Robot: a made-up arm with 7 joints.
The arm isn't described. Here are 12 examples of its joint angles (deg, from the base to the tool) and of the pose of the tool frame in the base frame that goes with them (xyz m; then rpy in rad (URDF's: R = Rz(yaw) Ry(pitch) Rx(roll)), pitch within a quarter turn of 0, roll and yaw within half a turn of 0).
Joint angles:
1: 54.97 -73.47 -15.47 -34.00 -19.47 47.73 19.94
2: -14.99 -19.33 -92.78 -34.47 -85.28 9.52 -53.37
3: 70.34 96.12 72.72 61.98 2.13 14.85 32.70
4: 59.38 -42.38 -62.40 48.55 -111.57 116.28 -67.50
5: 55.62 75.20 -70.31 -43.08 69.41 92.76 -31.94
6: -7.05 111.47 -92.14 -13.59 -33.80 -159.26 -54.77
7: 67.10 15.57 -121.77 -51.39 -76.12 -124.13 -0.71
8: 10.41 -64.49 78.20 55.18 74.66 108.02 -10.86
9: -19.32 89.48 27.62 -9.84 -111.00 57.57 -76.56
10: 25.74 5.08 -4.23 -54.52 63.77 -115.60 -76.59
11: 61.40 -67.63 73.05 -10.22 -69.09 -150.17 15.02
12: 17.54 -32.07 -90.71 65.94 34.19 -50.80 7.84
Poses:
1: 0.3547 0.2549 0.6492 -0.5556 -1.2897 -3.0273
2: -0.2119 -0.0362 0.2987 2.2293 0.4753 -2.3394
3: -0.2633 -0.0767 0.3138 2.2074 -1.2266 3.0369
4: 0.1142 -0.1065 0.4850 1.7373 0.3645 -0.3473
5: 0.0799 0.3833 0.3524 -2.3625 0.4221 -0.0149
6: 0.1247 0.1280 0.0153 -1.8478 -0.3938 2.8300
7: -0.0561 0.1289 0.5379 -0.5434 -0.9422 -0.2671
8: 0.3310 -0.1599 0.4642 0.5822 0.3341 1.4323
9: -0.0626 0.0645 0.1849 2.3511 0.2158 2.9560
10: 0.2001 0.2102 0.6360 2.1545 -0.7560 -1.6904
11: 0.2527 -0.1050 0.2890 2.6099 0.4169 -2.5903
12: 0.3419 0.1244 0.5333 2.2329 -1.0166 0.3225
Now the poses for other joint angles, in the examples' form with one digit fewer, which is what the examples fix.
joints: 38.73 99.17 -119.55 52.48 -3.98 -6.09 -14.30
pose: -0.077 0.262 0.099 0.732 1.071 -2.664
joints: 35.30 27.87 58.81 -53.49 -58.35 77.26 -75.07
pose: 0.157 0.069 0.365 2.972 -0.896 1.069
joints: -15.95 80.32 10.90 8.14 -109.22 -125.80 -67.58
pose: 0.044 0.100 0.018 -0.064 -0.244 0.182
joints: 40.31 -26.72 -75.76 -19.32 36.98 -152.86 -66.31
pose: 0.119 -0.056 0.721 2.452 0.554 -0.696
